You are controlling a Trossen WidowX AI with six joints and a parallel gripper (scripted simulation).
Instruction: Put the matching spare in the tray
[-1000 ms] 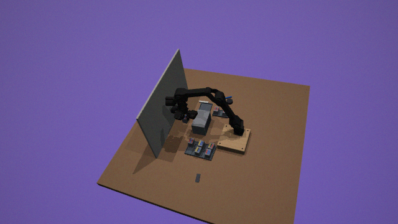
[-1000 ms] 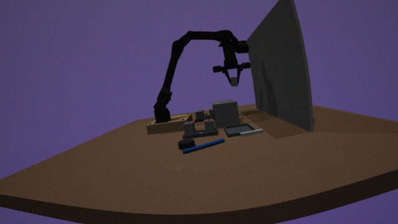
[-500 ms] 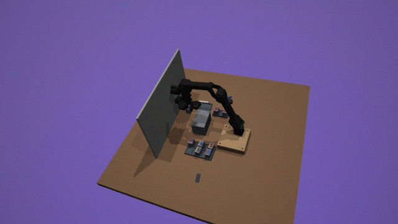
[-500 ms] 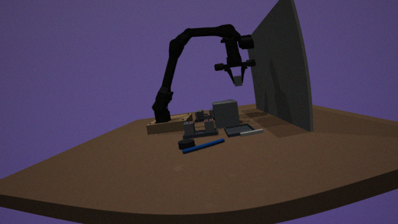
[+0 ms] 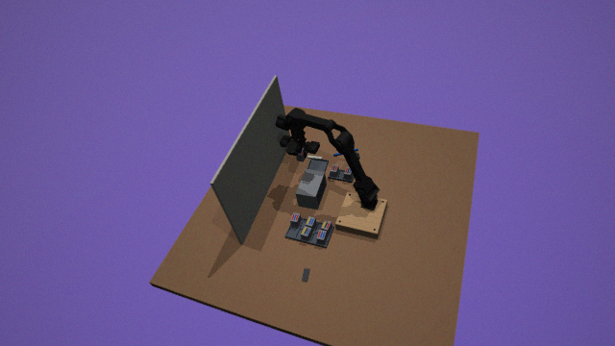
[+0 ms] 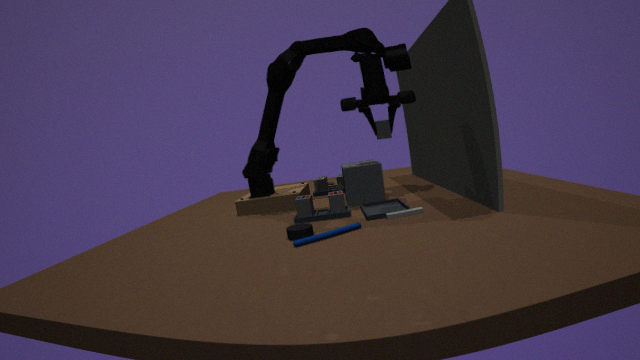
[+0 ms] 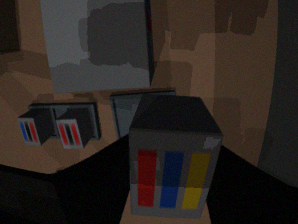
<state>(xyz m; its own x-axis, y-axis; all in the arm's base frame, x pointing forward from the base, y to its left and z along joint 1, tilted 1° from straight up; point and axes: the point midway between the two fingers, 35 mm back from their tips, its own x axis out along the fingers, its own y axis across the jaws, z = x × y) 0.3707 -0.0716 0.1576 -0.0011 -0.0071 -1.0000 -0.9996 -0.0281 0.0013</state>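
My gripper tip is 17 cm above the tray, 8 cm to the left of it and 2 cm past it. From my gripper tip the other things lie so: mounted unit: 12 cm below, 9 cm to the left, 8 cm behind; then grey spare: 2 cm above; then tall dark wall panel: 16 cm ahead, 12 cm to the left, 5 cm above.
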